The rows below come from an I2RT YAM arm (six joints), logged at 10 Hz.
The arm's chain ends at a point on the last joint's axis. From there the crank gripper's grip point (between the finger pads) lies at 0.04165 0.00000 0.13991 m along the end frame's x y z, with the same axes.
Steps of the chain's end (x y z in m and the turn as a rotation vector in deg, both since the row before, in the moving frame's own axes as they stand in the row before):
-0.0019, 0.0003, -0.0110, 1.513, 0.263, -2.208
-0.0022, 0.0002, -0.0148, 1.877, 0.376, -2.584
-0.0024, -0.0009, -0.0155, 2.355, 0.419, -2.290
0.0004, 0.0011, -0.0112, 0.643, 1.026, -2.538
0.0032, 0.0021, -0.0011, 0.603, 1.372, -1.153
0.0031, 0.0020, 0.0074, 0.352, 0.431, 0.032
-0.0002, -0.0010, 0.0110, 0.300, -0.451, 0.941
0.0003, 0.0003, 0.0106, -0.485, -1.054, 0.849
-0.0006, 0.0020, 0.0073, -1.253, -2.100, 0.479
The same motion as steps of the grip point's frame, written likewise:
-0.0014, -0.0050, -0.0113, 1.513, 0.263, -2.208
-0.0014, -0.0063, -0.0152, 1.877, 0.376, -2.584
-0.0015, -0.0083, -0.0160, 2.355, 0.419, -2.290
0.0028, -0.0024, -0.0120, 0.643, 1.026, -2.538
0.0065, -0.0002, -0.0021, 0.603, 1.372, -1.153
0.0042, 0.0012, 0.0071, 0.352, 0.431, 0.032
-0.0013, -0.0011, 0.0113, 0.300, -0.451, 0.941
-0.0023, 0.0021, 0.0113, -0.485, -1.054, 0.849
-0.0058, 0.0054, 0.0087, -1.253, -2.100, 0.479

